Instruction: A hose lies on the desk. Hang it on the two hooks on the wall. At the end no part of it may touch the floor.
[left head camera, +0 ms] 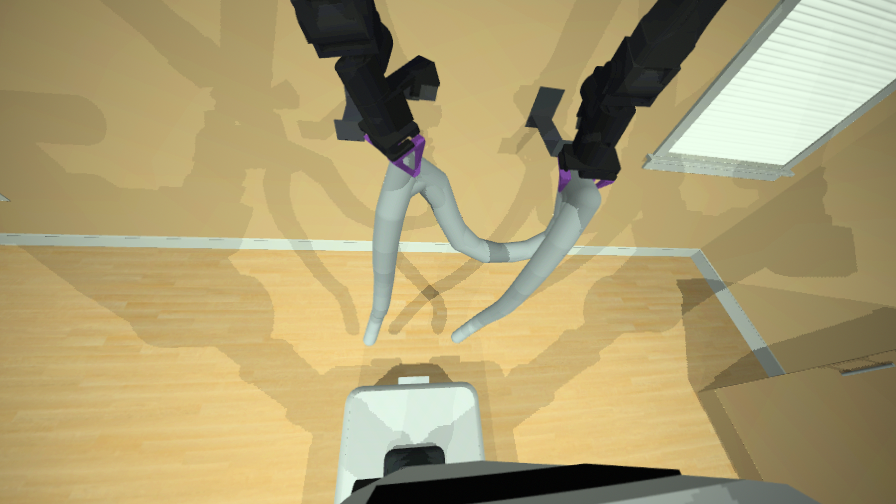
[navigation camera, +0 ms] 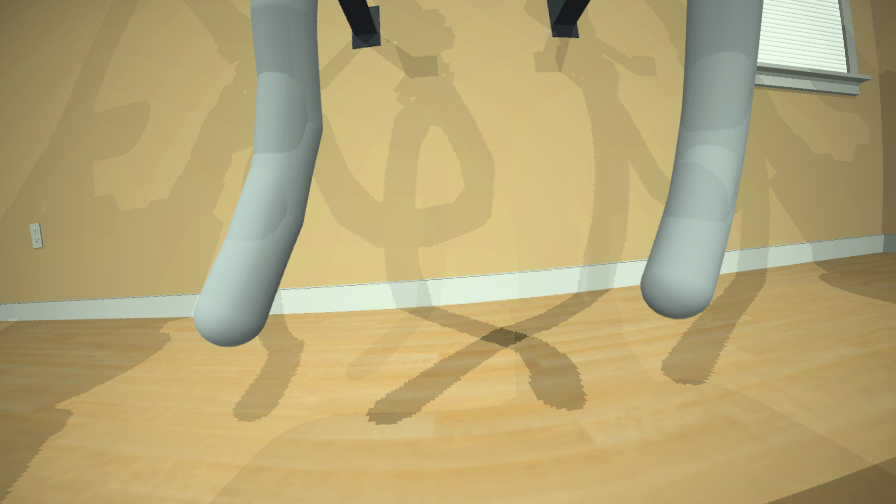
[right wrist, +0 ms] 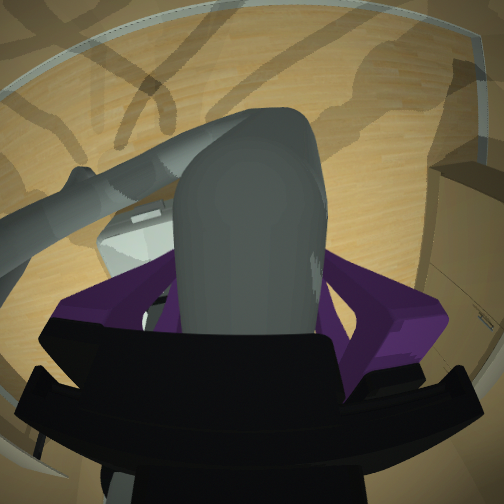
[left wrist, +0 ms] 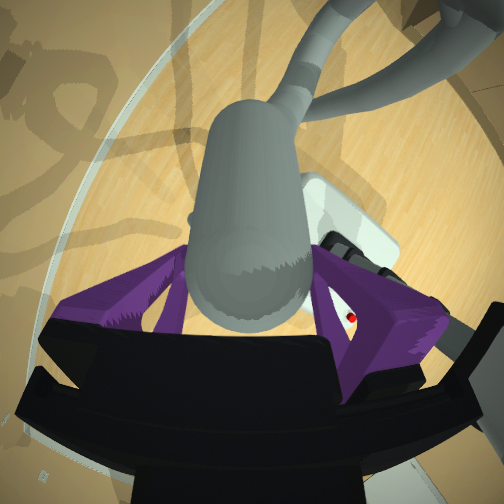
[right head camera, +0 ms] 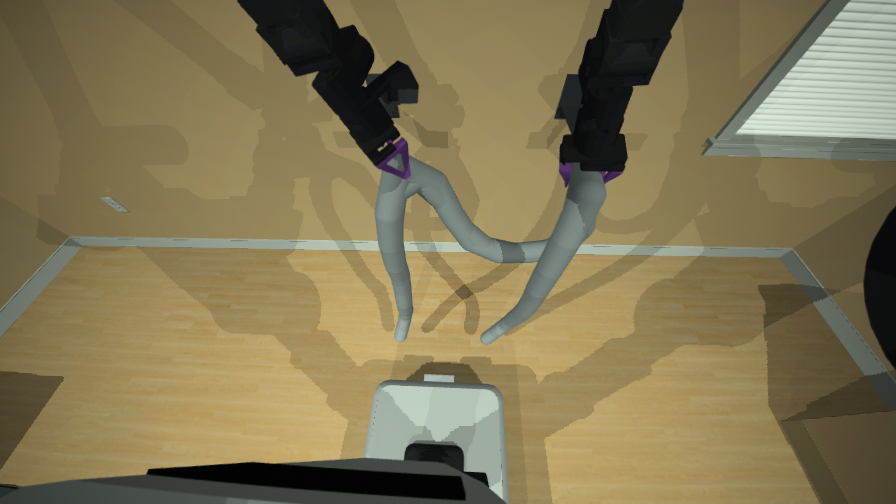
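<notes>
The grey hose (left head camera: pixel 482 247) hangs in the air in front of the tan wall, held at two places. My left gripper (left head camera: pixel 410 156) is shut on the hose, which fills the space between the purple fingers in the left wrist view (left wrist: pixel 248 260). My right gripper (left head camera: pixel 582 178) is shut on the hose too, as the right wrist view (right wrist: pixel 250 250) shows. The middle sags between the grippers. Both ends (navigation camera: pixel 228 319) (navigation camera: pixel 679 294) dangle just above the floor. The right dark hook (left head camera: pixel 545 119) sits on the wall left of my right arm. The left hook (left head camera: pixel 347 122) is partly hidden behind my left arm.
A window with white blinds (left head camera: pixel 783 94) is on the wall at the right. A white baseboard (left head camera: pixel 187 241) runs along the wall. My own base (left head camera: pixel 410 432) is below the hose ends. A tan cabinet or desk (left head camera: pixel 814 426) stands at the right. A wall outlet (navigation camera: pixel 36 235) is at the far left.
</notes>
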